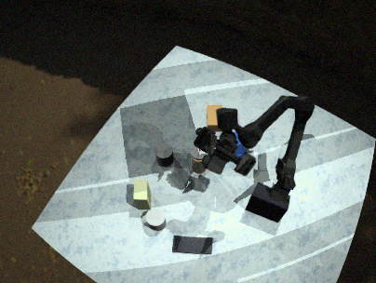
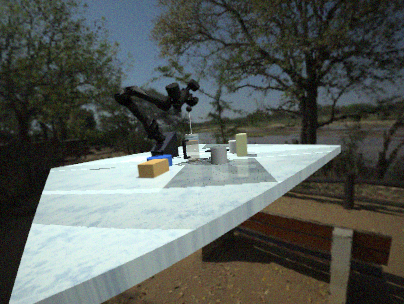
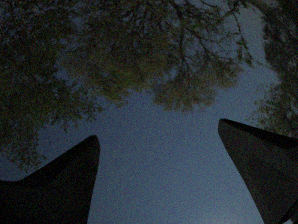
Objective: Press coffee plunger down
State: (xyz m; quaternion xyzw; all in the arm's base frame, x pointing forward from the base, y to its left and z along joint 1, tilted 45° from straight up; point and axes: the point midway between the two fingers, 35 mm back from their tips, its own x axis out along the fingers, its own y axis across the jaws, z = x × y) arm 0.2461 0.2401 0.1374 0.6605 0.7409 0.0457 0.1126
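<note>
The coffee press is 290 mm below my gripper tip, 190 mm to the right of it and 140 mm ahead of it. Also, from my gripper tip: yellow block: 370 mm below, 280 mm ahead, 50 mm to the left; then dark flat slab: 420 mm below, 150 mm to the left, 30 mm ahead.
</note>
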